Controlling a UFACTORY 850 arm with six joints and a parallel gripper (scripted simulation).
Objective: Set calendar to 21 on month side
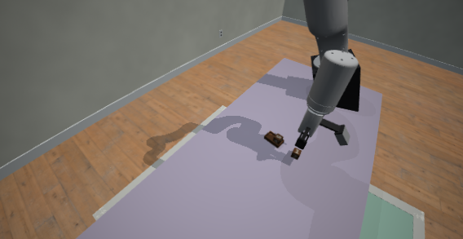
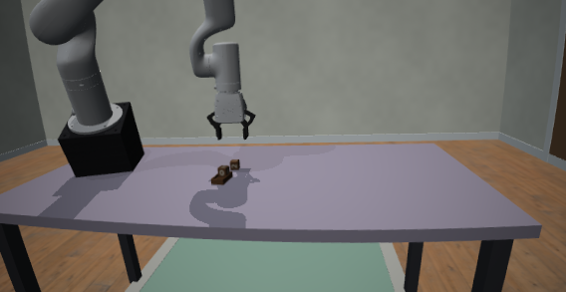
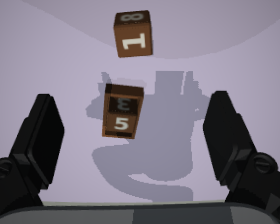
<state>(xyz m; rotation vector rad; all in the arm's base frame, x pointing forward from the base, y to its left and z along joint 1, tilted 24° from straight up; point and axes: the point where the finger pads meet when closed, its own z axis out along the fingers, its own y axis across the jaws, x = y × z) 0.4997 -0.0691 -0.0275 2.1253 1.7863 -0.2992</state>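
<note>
My gripper is now 10 cm above the brown cube. The rest, counted from my hand: digit cube (9 cm below, 8 cm to the right, 3 cm behind); then brown tray (11 cm below, 10 cm to the right, 4 cm behind).
</note>
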